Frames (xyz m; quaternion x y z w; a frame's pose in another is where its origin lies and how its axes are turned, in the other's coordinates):
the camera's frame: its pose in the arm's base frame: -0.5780 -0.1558 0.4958 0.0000 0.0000 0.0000 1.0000
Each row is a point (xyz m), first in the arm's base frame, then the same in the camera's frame.
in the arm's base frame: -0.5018 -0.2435 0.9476
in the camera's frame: 0.0762 -0.0877 0.4518
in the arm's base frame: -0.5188 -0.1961 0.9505
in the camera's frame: 0.0592 -0.0403 0.4547
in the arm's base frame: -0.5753 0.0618 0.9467
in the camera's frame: 0.0027 0.2176 0.4509
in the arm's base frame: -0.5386 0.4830 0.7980
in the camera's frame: 0.0394 0.6388 0.3022
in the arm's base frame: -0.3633 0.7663 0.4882
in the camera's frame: 0.2147 0.9221 -0.0076
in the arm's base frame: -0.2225 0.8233 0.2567
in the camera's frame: 0.3555 0.9791 -0.2391
